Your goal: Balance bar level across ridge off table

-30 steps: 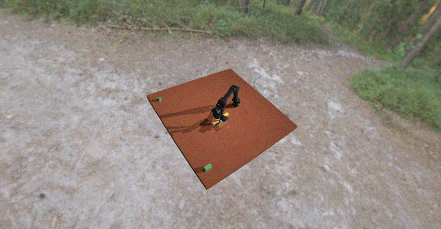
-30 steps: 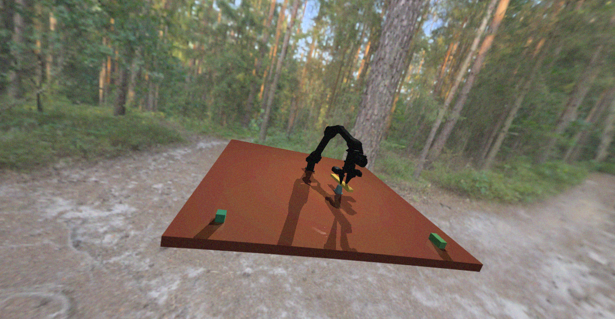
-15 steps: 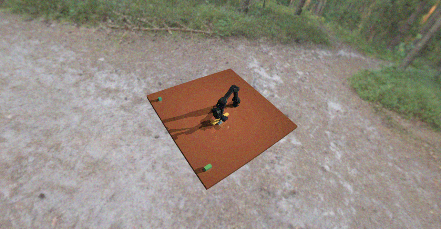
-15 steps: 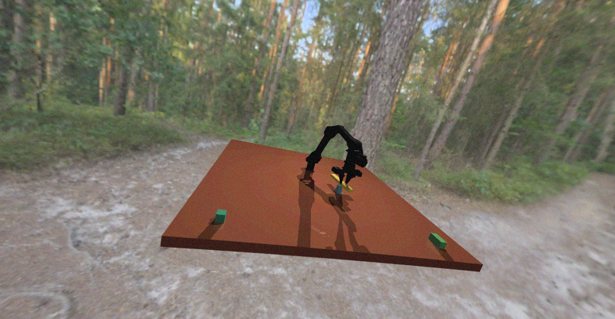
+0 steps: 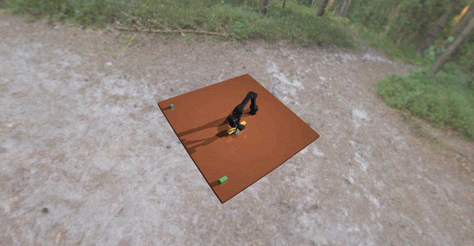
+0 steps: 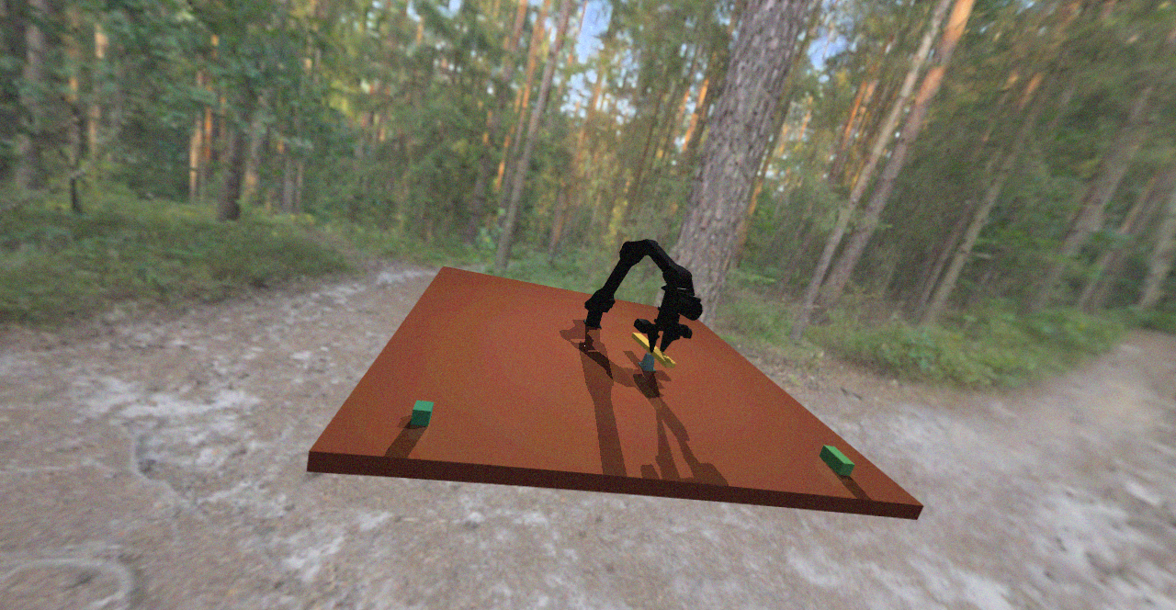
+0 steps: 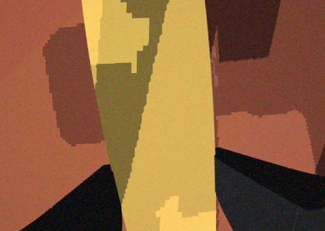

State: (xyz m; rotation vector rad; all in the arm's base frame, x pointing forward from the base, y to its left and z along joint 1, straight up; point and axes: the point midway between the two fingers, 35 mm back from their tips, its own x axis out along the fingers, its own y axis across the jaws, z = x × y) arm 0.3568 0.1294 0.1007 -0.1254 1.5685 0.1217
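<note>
The yellow bar lies 30 mm behind my gripper tip. Round my gripper tip: green block 380 mm ahead, 370 mm to the left, 50 mm below; then green cube 380 mm ahead, 630 mm to the right, 50 mm below.
</note>
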